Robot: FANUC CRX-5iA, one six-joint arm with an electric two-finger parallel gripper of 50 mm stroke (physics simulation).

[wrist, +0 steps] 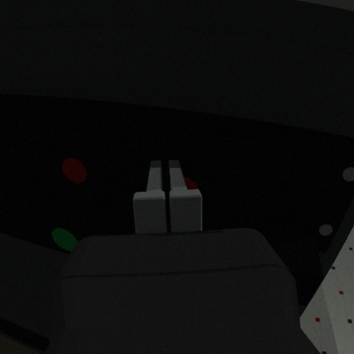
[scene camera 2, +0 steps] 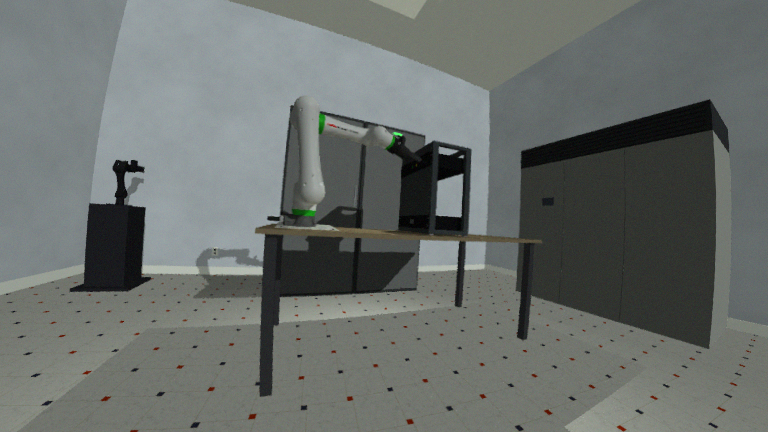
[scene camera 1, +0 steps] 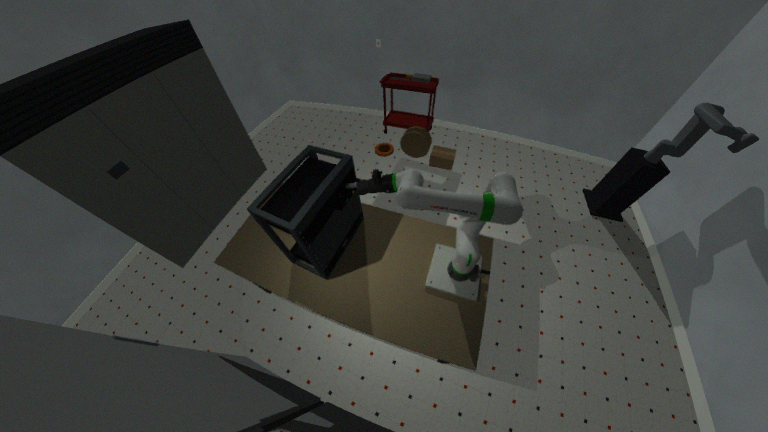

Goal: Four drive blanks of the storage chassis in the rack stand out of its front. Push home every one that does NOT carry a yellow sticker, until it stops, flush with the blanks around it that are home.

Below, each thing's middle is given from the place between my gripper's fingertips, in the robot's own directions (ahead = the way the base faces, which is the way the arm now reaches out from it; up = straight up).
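My hand is 16 cm short of the rack (scene camera 1: 313, 205), it's 10 cm to the right of the rack too, and it sits 19 cm above it.
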